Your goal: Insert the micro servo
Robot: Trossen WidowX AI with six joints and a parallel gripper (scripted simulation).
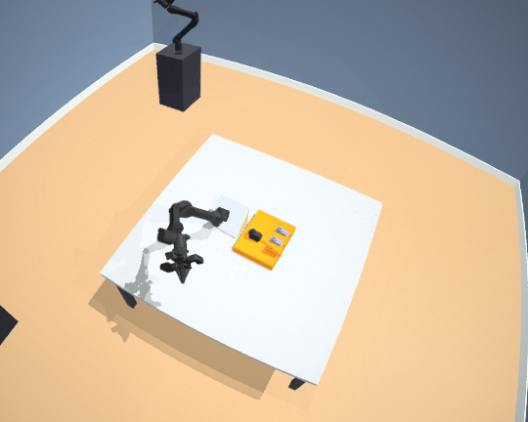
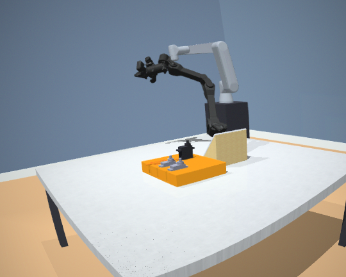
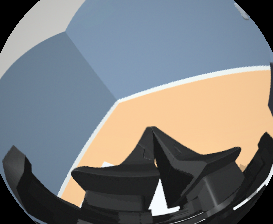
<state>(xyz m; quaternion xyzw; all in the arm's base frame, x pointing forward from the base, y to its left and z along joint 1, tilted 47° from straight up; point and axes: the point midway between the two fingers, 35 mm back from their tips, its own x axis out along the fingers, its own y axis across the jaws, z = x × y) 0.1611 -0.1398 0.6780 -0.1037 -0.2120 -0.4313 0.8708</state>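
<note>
My gripper tip is now 620 mm to the right of the orange deck, 420 mm above it and 80 mm short of it.
</note>
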